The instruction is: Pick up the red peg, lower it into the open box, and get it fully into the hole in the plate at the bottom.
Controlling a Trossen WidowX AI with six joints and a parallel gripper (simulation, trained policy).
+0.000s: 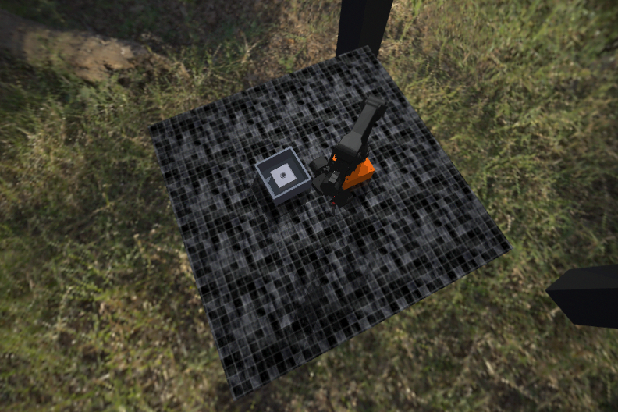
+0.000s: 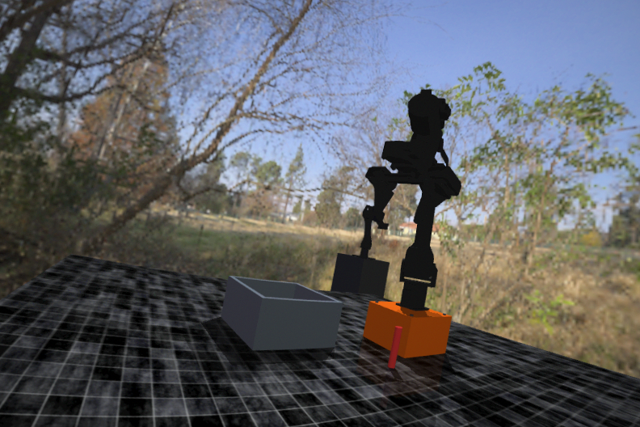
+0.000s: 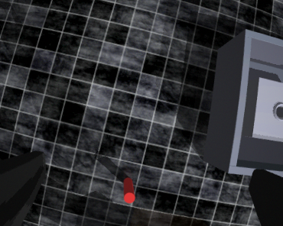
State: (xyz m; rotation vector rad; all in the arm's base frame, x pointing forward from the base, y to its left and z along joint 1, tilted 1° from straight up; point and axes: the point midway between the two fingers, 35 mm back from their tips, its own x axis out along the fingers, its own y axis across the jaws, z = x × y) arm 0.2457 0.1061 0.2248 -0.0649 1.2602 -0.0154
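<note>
The red peg lies 24 cm below my gripper tip, 8 cm behind it and 1 cm to the right of it. From my gripper tip the other things lie so: grey box (25 cm below, 22 cm to the right, 6 cm ahead).
</note>
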